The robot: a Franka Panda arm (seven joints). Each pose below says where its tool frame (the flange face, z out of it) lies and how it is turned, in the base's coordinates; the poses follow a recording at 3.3 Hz.
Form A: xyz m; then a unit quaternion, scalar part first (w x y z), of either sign.
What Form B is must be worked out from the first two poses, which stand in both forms.
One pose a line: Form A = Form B
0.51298 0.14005 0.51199 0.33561 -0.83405 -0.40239 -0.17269 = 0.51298 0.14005 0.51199 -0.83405 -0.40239 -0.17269 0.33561
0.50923 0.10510 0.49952 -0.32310 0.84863 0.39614 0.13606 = 0.50923 0.10510 0.49952 -0.84863 -0.39614 -0.13606 0.32310
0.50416 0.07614 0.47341 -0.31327 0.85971 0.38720 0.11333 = 0.50416 0.07614 0.47341 -0.85971 -0.38720 -0.11333 0.31327
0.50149 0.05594 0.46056 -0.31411 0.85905 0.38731 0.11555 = 0.50149 0.05594 0.46056 -0.85905 -0.38731 -0.11555 0.31411
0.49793 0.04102 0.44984 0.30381 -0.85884 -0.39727 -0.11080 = 0.49793 0.04102 0.44984 -0.85884 -0.39727 -0.11080 0.30381
